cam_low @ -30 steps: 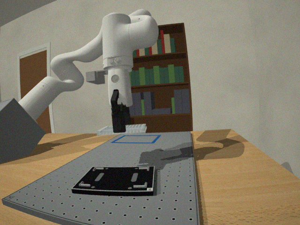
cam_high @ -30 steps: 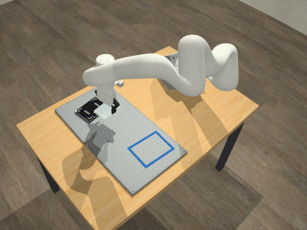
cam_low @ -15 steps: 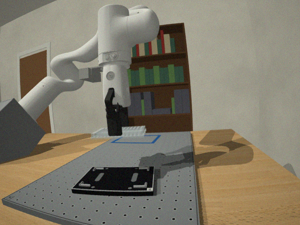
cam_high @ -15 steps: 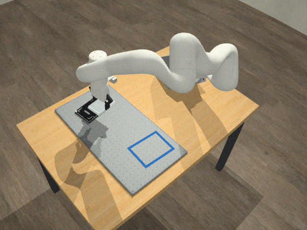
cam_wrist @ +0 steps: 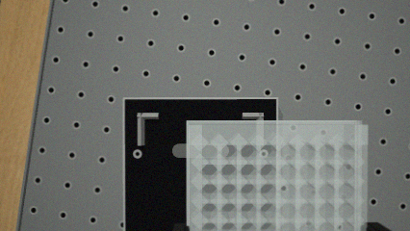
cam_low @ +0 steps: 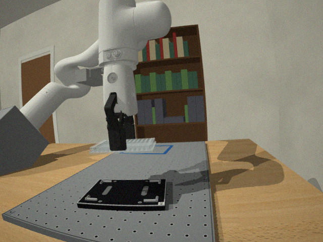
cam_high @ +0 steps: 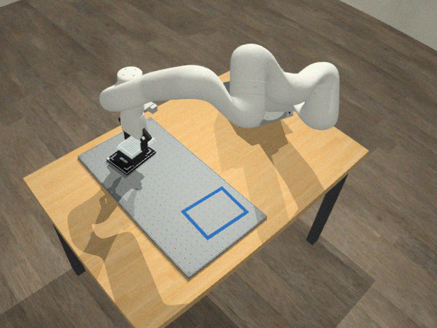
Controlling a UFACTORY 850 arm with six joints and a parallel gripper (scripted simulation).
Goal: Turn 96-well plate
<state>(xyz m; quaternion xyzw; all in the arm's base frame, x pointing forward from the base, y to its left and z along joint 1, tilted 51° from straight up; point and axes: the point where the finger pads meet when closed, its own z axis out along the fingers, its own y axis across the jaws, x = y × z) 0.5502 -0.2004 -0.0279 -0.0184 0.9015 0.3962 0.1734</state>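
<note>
My hand is 1 cm short of the black plate nest N1, 4 cm to the left of it and 10 cm above it. Also, from my hand: A1 corner mark 9 cm ahead, 8 cm to the right, 10 cm below; then 96-well plate 1 cm below.
</note>
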